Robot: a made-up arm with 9 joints. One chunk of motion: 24 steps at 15 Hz.
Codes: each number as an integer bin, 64 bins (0 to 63) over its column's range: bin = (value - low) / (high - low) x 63, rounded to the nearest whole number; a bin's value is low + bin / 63 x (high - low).
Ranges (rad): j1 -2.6..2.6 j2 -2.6..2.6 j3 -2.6..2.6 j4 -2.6..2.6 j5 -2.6..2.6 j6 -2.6..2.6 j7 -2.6..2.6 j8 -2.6..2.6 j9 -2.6..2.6
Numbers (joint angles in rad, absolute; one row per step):
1: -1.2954 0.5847 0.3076 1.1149 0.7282 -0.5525 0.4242 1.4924 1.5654
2: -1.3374 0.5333 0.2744 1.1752 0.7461 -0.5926 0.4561 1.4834 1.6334
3: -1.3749 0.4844 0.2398 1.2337 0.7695 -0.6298 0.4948 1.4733 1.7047
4: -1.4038 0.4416 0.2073 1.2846 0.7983 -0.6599 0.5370 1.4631 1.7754
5: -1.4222 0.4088 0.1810 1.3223 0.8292 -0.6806 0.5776 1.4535 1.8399
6: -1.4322 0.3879 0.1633 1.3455 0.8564 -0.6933 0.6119 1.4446 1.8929
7: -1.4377 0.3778 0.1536 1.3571 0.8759 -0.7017 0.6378 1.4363 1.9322
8: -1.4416 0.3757 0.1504 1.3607 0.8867 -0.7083 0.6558 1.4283 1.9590
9: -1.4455 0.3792 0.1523 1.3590 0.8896 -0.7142 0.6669 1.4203 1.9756
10: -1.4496 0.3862 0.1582 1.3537 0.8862 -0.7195 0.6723 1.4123 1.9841
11: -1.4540 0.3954 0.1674 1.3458 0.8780 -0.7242 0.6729 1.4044 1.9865
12: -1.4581 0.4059 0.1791 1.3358 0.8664 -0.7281 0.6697 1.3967 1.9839
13: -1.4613 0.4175 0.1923 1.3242 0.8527 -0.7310 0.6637 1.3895 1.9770
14: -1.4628 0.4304 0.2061 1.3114 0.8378 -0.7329 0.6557 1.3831 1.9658
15: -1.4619 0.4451 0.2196 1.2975 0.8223 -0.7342 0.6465 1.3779 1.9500
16: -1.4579 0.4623 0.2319 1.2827 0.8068 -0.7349 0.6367 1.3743 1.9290
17: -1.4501 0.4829 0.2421 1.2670 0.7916 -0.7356 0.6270 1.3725 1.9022
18: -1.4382 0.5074 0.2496 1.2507 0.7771 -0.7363 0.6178 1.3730 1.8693
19: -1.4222 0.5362 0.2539 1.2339 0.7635 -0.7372 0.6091 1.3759 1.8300
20: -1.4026 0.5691 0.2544 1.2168 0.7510 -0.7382 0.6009 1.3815 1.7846
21: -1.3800 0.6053 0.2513 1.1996 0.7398 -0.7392 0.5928 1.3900 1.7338
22: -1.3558 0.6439 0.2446 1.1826 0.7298 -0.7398 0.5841 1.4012 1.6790
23: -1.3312 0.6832 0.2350 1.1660 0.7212 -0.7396 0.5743 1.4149 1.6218
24: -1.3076 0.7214 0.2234 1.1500 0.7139 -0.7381 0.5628 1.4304 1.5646
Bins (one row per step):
1: 16 39 35 45 40 25 37 50 50
2: 15 38 35 46 41 24 37 49 51
3: 15 37 34 46 41 24 37 49 52
4: 14 37 34 47 41 24 38 49 53
5: 14 36 34 48 42 23 38 49 54
6: 14 36 33 48 42 23 39 49 54
7: 14 36 33 48 42 23 39 49 55
8: 14 36 33 48 42 23 39 49 55
9: 14 36 33 48 42 23 40 49 55
10: 14 36 33 48 42 23 40 49 56
11: 14 36 34 48 42 23 40 49 56
12: 14 36 34 48 42 23 40 48 56
13: 14 37 34 48 42 23 40 48 55
14: 14 37 34 47 42 23 39 48 55
15: 14 37 34 47 41 23 39 48 55
16: 14 37 34 47 41 23 39 48 55
17: 14 37 34 47 41 23 39 48 55
18: 14 38 35 47 41 23 39 48 54
19: 14 38 35 46 41 23 39 48 54
20: 15 38 35 46 41 23 39 48 53
21: 15 39 35 46 40 23 39 48 53
22: 15 39 34 46 40 23 39 48 52
23: 15 40 34 46 40 23 38 49 51
24: 16 40 34 45 40 23 38 49 50

